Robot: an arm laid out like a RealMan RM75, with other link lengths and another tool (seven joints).
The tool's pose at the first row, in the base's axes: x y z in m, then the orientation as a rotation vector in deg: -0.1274 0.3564 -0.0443 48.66 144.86 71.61
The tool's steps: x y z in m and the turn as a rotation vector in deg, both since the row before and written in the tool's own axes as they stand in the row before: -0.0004 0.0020 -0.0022 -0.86 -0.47 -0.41; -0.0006 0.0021 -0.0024 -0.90 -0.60 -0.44; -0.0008 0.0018 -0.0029 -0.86 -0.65 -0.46; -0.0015 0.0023 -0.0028 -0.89 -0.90 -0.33; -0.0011 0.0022 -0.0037 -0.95 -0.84 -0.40; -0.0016 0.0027 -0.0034 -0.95 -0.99 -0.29; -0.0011 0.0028 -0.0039 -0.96 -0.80 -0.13; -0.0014 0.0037 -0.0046 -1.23 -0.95 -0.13; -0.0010 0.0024 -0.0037 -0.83 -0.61 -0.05; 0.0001 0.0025 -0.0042 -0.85 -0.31 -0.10; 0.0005 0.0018 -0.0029 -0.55 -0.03 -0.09; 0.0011 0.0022 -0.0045 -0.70 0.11 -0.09; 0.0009 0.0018 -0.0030 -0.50 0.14 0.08; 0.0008 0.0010 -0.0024 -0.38 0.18 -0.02
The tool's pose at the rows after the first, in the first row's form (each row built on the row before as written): -0.1272 0.3557 -0.0414 48.11 143.82 72.13; -0.1269 0.3547 -0.0383 47.56 142.65 72.59; -0.1268 0.3531 -0.0352 47.02 141.48 72.95; -0.1260 0.3514 -0.0318 46.75 140.07 73.19; -0.1261 0.3493 -0.0279 46.35 138.67 73.51; -0.1255 0.3473 -0.0238 46.16 137.14 73.75; -0.1257 0.3453 -0.0193 46.08 135.73 74.19; -0.1258 0.3430 -0.0137 45.99 133.98 74.80; -0.1263 0.3409 -0.0097 45.96 132.82 75.24; -0.1280 0.3392 -0.0054 45.71 131.88 75.88; -0.1295 0.3383 -0.0024 45.44 131.40 76.40; -0.1323 0.3369 0.0017 45.05 130.90 77.17; -0.1342 0.3361 0.0047 44.92 130.57 77.82; -0.1359 0.3354 0.0067 44.68 130.38 78.33
